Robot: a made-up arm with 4 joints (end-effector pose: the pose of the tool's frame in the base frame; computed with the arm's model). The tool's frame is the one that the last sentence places.
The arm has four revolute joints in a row. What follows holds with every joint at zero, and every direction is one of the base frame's. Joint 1 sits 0.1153 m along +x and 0.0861 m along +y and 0.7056 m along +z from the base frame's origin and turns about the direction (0.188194, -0.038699, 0.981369). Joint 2 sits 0.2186 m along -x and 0.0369 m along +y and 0.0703 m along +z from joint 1 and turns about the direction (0.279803, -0.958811, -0.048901). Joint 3 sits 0.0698 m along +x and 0.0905 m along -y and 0.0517 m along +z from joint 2 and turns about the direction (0.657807, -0.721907, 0.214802). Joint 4 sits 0.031 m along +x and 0.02 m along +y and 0.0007 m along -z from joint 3 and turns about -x. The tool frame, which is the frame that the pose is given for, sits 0.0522 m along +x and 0.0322 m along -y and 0.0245 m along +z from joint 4; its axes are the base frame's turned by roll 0, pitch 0 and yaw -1.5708 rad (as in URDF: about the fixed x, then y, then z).
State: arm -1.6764 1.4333 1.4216 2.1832
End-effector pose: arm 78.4 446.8 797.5 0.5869 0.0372 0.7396 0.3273
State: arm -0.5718 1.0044 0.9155 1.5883
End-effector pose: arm -147.0 182.3 922.1 0.0139 -0.0998 0.6678 0.7375
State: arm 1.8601 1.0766 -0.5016 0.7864
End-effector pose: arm 275.2 -100.9 848.0 0.8916 0.3722 -0.1899 -0.1746
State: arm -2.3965 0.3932 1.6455 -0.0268
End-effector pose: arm 221.5 300.4 865.1 0.1340 0.0792 -0.8015 -0.5774
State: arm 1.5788 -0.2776 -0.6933 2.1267
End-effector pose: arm 135.1 8.1 720.7 0.2903 -0.1747 -0.9184 0.2042
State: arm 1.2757 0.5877 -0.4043 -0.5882
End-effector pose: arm 187.5 -78.1 827.7 0.9012 0.2712 0.2914 -0.1716
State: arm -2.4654 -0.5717 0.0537 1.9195
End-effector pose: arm 177.2 109.9 747.6 0.1223 0.7766 -0.4461 0.4278
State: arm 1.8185 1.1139 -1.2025 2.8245
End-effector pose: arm 227.0 -35.2 773.3 0.1513 -0.1319 -0.9630 -0.1801
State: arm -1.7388 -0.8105 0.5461 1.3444
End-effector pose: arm 134.6 130.2 779.8 0.0191 -0.6379 0.1260 -0.7595
